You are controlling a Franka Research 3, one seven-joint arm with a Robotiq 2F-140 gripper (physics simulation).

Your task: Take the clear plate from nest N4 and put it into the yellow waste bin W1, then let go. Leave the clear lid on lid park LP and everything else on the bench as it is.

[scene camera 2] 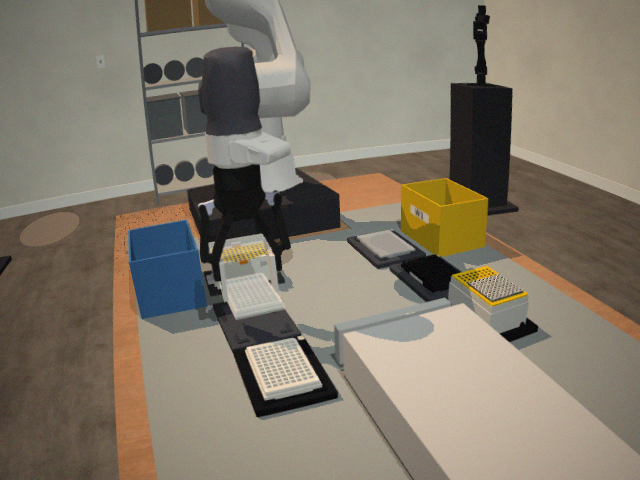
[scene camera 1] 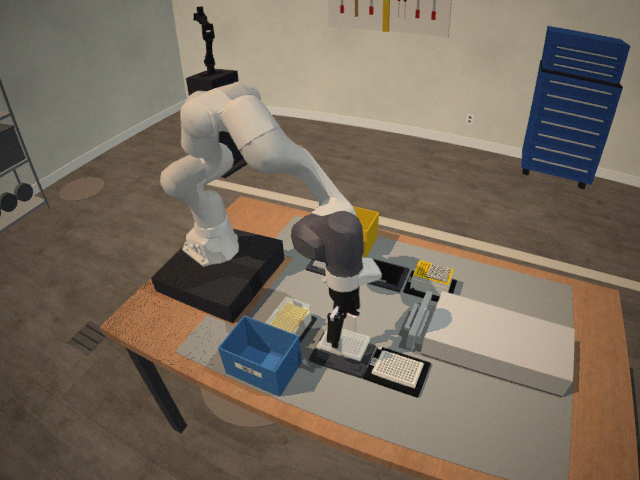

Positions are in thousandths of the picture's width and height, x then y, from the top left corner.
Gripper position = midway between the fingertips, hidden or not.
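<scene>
My gripper (scene camera 2: 391, 611). White plate (scene camera 2: 440, 770), clear lid (scene camera 2: 602, 507), black plate (scene camera 2: 674, 566). Tip box (scene camera 2: 784, 634), large pale device (scene camera 2: 693, 807). Also visible: tip box (scene camera 1: 668, 578), white plate (scene camera 1: 624, 770), large pale device (scene camera 1: 821, 730).
</scene>
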